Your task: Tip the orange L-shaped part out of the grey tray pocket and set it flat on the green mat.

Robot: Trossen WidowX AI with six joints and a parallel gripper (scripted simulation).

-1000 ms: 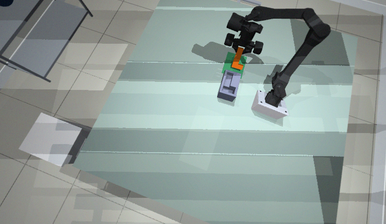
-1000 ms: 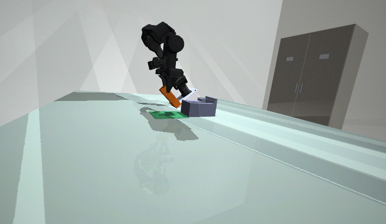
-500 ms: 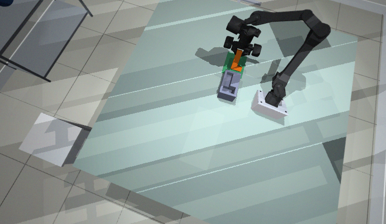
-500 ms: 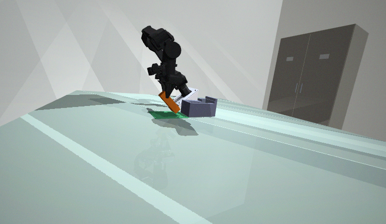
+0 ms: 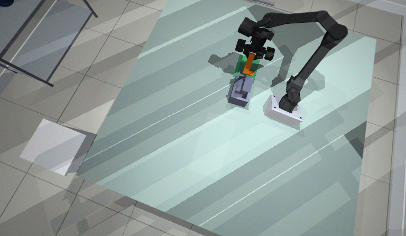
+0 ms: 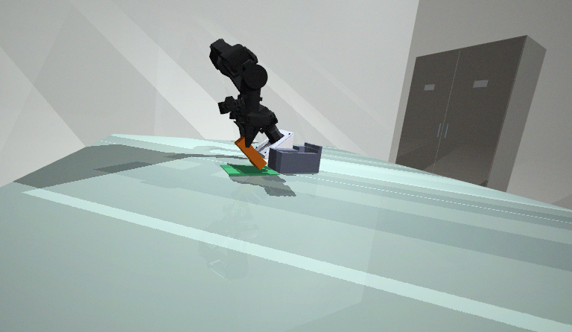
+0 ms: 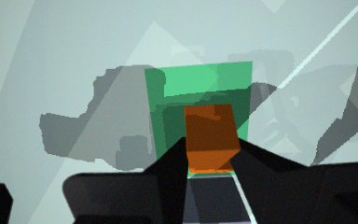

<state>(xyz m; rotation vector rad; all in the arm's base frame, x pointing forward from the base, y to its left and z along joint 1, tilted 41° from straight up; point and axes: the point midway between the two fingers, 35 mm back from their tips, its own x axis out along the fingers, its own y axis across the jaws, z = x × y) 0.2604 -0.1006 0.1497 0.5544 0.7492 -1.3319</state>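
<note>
Right now the orange L-shaped part is 2 cm behind my gripper tip, 3 cm to the left of it and 3 cm below it. Round my gripper tip: green mat (2 cm to the left, 9 cm below).
</note>
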